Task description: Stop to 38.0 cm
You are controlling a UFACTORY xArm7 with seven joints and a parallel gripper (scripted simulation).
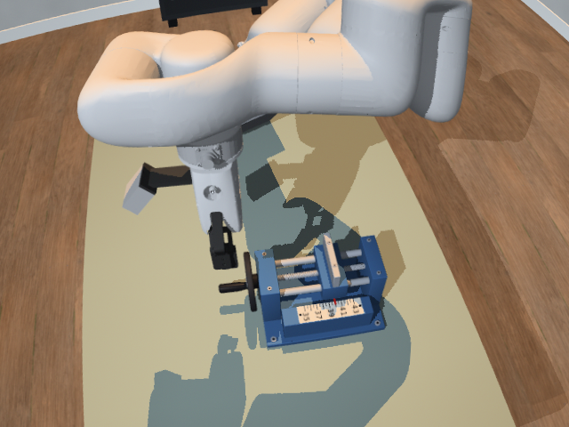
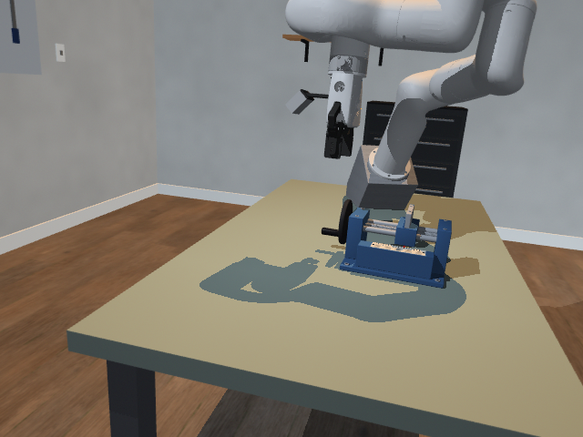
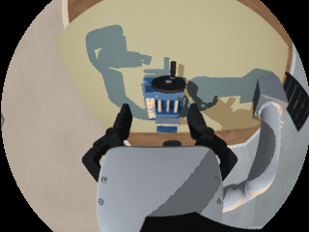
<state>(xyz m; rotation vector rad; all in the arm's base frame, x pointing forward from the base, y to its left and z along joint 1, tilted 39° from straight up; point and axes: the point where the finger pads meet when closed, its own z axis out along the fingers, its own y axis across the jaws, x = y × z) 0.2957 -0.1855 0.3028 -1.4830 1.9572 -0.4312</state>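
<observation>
Right now the handwheel is 2 cm behind my hand, 1 cm to the left of it and 17 cm below it. From my hand the other things lie so: stop plate (2 cm ahead, 15 cm to the left, 13 cm below).
</observation>
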